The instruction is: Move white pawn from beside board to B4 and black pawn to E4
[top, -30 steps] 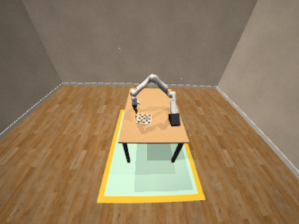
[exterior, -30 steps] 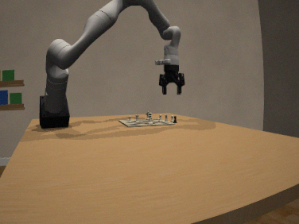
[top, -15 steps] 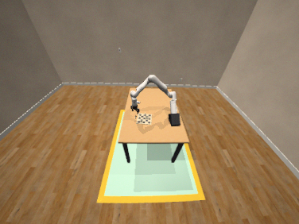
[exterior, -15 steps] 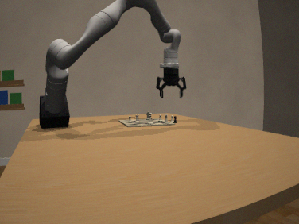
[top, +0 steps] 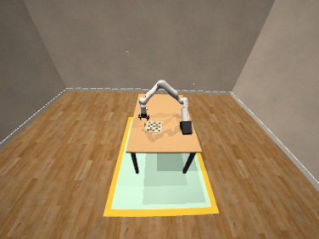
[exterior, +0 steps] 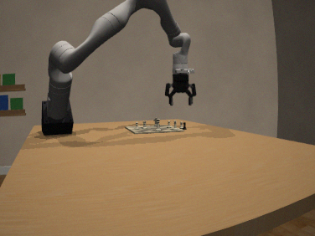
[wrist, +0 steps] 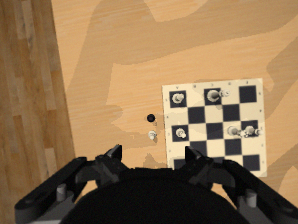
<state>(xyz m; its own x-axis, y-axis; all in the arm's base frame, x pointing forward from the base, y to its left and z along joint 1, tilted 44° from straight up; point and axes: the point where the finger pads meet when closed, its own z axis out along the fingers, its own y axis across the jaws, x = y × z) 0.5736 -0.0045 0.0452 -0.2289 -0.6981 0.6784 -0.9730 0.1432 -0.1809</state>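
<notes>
Right now my hand is 100 mm above the black pawn and 40 mm to the left of it. Round my hand: chessboard 140 mm behind, 110 mm below, 20 mm to the left.
</notes>
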